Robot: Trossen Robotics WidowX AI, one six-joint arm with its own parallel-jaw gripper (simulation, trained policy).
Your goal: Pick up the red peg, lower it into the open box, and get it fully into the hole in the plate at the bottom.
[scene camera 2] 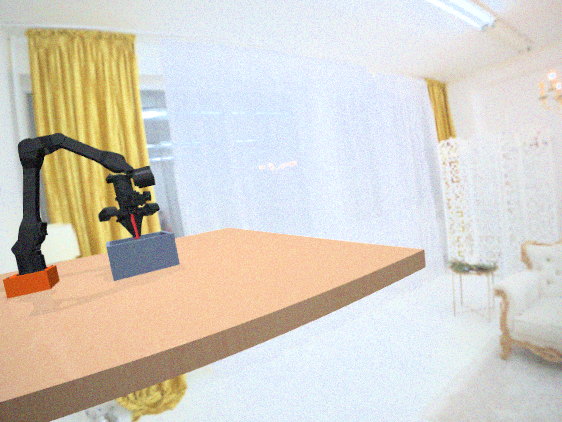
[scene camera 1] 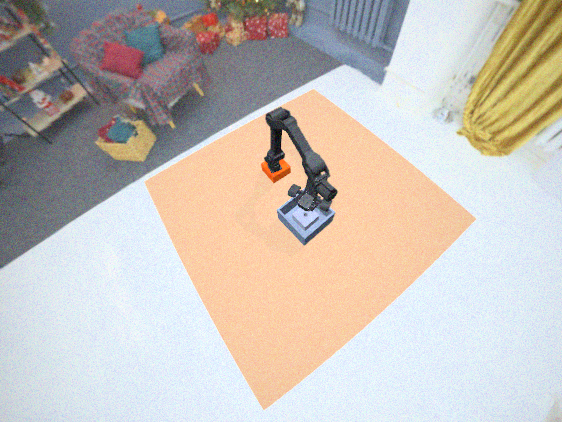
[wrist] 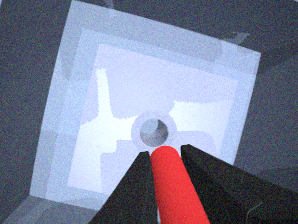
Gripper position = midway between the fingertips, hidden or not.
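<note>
My gripper (scene camera 2: 137,236) is visible, also in the wrist view (wrist: 165,157). A plate (wrist: 191,106) is visible too; scene camera 2 does not show the plate, hidden there by a grey box.
</note>
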